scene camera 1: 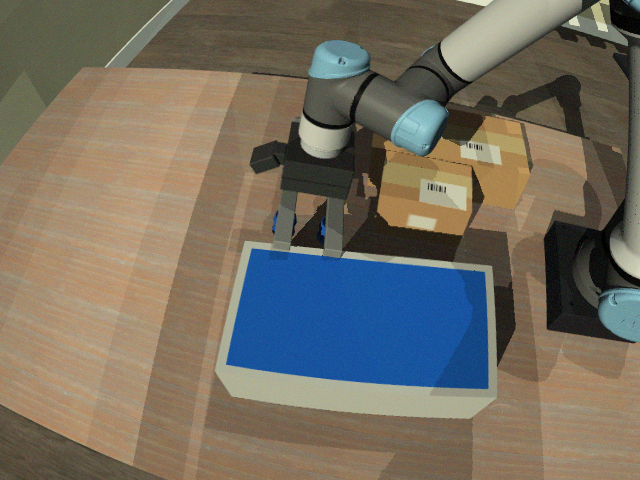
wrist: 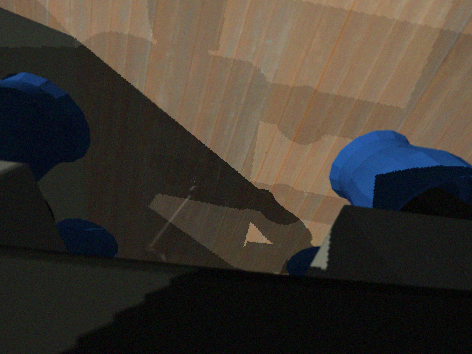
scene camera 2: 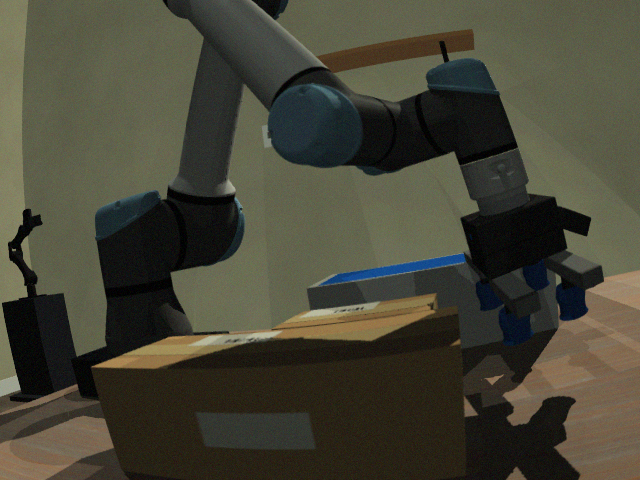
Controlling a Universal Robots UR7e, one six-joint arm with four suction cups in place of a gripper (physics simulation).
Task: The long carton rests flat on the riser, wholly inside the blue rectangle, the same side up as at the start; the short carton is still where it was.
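Frame: origin at the arm's base, x right, y back, z down, level; metres.
Seen in the pictures: end effector, tool point: (scene camera 1: 309, 201) (wrist: 209, 210).
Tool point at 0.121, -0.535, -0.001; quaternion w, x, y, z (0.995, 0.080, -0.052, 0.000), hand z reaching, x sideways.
Offsets run from my tool point to a thing's middle, as dx, dy, dz.
The long carton {+0.157, +0.257, +0.012} (scene camera 1: 504, 180) (scene camera 2: 279, 390) lies flat on the table, barcode label up. The short carton {+0.032, +0.196, +0.012} (scene camera 1: 398, 204) (scene camera 2: 343, 310) lies close beside it, on the riser's side, also label up. The pale riser {-0.233, +0.093, +0.004} (scene camera 1: 351, 400) (scene camera 2: 336, 299) stands apart from both and bears the blue rectangle {-0.232, +0.093, -0.056} (scene camera 1: 356, 320) (scene camera 2: 398, 269). My gripper (scene camera 1: 303, 229) (scene camera 2: 529, 302) (wrist: 210, 195) is tilted, its four blue cups above the table past the cartons' ends, near the riser's back edge. No carton is on the cups; it counts as open. Neither carton shows in the wrist view.
The arm's black base (scene camera 1: 560, 279) stands right of the riser in scene camera 1. The arm's wrist partly covers the long carton there. A black pedestal (scene camera 2: 38, 341) with a small dark arm stands at the left in scene camera 2.
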